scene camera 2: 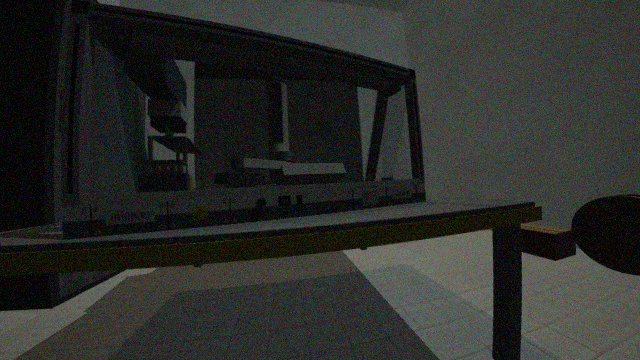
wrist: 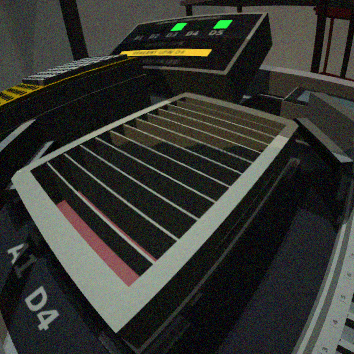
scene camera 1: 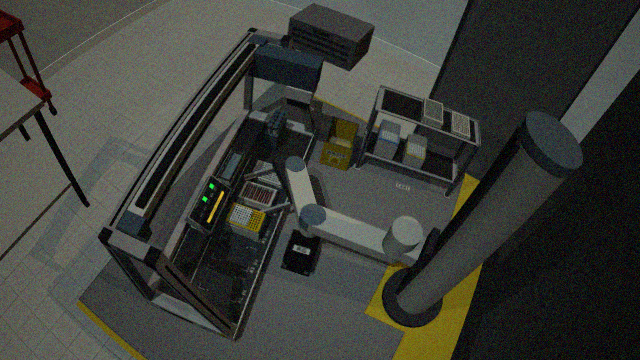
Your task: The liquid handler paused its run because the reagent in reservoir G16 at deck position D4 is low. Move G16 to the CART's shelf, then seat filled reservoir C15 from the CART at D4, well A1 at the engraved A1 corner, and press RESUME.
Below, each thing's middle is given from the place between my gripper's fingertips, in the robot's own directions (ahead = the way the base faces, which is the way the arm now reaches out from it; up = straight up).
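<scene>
I consider the reddish ribbed reservoir [scene camera 1: 252,194], which is 2 cm below my hand, 2 cm behind it and 2 cm to the right of it.
</scene>
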